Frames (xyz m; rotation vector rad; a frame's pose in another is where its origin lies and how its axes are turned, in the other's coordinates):
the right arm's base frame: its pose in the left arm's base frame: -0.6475 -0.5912 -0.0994 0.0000 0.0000 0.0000
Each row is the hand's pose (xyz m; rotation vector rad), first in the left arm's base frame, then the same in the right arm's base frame.
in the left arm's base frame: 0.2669 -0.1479 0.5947 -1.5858 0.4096 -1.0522
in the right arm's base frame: 0.9144 0.4433 0.6941 -1.5858 0.4096 -1.0522
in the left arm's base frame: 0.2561 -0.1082 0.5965 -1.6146 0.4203 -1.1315
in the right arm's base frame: 0.9036 0.4830 0.6959 -1.6146 0.4203 -1.1315
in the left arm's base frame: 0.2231 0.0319 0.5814 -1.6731 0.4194 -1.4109
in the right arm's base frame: 0.8706 0.6231 0.6808 -1.6731 0.4194 -1.4109
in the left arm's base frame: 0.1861 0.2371 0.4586 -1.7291 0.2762 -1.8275
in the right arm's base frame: 0.8336 0.8283 0.5580 -1.7291 0.2762 -1.8275
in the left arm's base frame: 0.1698 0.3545 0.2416 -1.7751 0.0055 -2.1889
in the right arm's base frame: 0.8173 0.9457 0.3410 -1.7751 0.0055 -2.1889
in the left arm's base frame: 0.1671 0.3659 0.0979 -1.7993 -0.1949 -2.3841
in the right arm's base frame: 0.8146 0.9571 0.1973 -1.7993 -0.1949 -2.3841
